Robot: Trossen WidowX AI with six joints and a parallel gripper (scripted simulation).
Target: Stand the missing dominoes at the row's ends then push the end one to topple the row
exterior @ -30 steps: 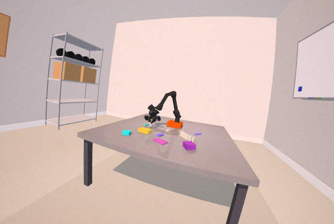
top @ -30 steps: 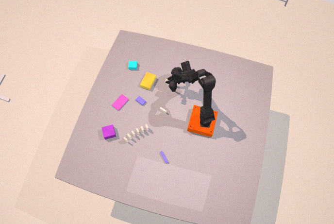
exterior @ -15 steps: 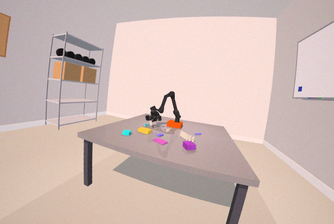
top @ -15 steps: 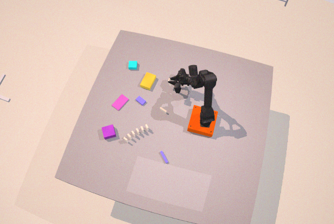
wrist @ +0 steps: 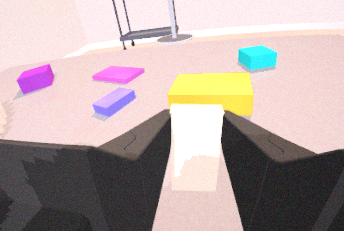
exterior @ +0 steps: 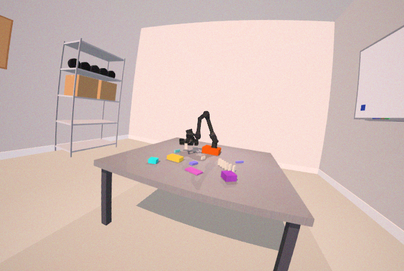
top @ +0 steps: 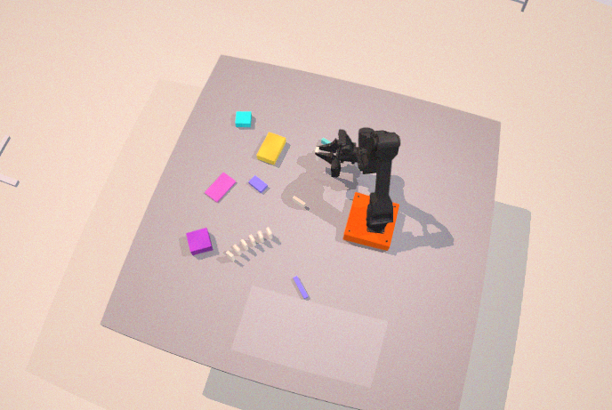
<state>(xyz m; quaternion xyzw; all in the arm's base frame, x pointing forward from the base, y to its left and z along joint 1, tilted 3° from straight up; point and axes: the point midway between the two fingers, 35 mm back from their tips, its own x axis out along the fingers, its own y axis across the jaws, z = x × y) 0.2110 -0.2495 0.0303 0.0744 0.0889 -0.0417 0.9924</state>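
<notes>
My gripper tip is now 4 cm past the cyan bar, 9 cm to the left of it and 8 cm above it. Round my gripper tip: yellow block: 18 cm ahead, 4 cm to the right, 8 cm below; then magenta slab: 35 cm ahead, 15 cm to the left, 9 cm below; then cyan block: 31 cm ahead, 17 cm to the right, 8 cm below.
</notes>
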